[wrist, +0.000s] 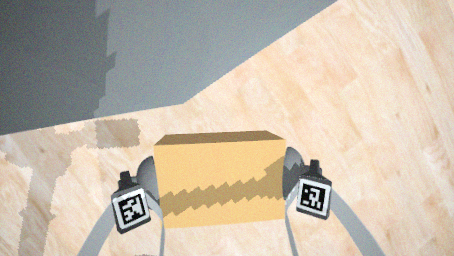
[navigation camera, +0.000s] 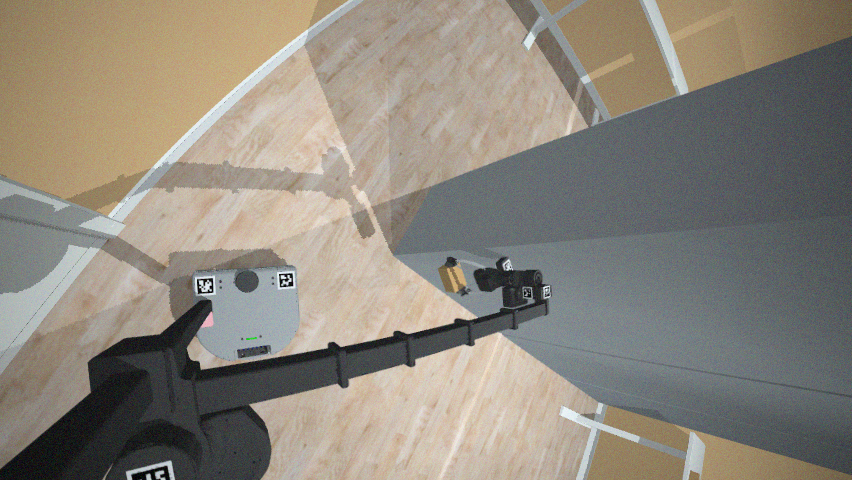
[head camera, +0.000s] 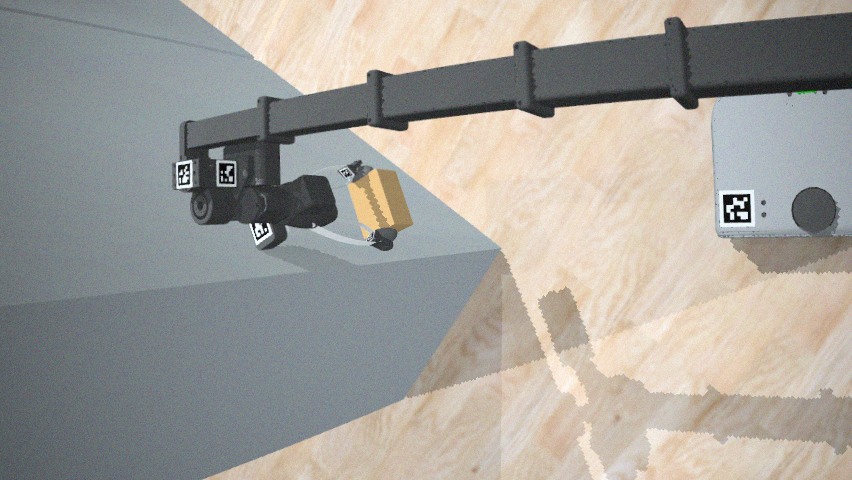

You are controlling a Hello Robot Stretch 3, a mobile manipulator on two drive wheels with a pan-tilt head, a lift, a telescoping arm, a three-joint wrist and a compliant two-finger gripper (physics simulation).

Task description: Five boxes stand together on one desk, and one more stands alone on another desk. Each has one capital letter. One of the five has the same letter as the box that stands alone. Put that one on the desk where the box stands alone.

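Frame: origin at the robot's base, x ahead, y left, z up, level; centimetres.
Seen in the pictures: gripper, fingertip midpoint: point(navigation camera: 452, 276) point(head camera: 379, 204); robot's base, origin of the base link: point(navigation camera: 246, 280) point(head camera: 810, 208).
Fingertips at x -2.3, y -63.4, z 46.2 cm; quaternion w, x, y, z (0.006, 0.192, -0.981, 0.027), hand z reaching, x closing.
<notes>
Offsets run from my fingertips to a thing's top centre. "*": to the spot under its first point. Level surfaces: height alone.
A plain orange-yellow box {dy +0.3, dx +0.1, dz +2.9 cm} point(head camera: 391, 199) point(navigation camera: 451, 277) point(wrist: 222, 170) is between the fingertips of my gripper point(head camera: 373, 204) point(navigation camera: 457, 277) point(wrist: 221, 169). Both fingertips press on its opposite ends in the wrist view, so the gripper is shut on it. No letter shows on the faces in view. The box is held up in the air. It shows against a large grey surface point(head camera: 119, 238) point(navigation camera: 655, 280) point(wrist: 150, 60) in the head view, near that surface's corner, and against the wooden floor in the wrist view. The other boxes do not show.
My extended arm point(head camera: 447, 95) point(navigation camera: 381, 354) reaches over the wooden floor {dz -46.2 cm} point(head camera: 596, 178) point(navigation camera: 250, 131) point(wrist: 375, 125) from my base point(head camera: 769, 149) point(navigation camera: 262, 310). White frames point(navigation camera: 664, 47) point(navigation camera: 626, 438) stand beyond the grey surface. A pale grey-white piece {* dy +113.4, dx +12.5, dz -11.7 cm} point(navigation camera: 23, 256) is at the navigation view's left edge.
</notes>
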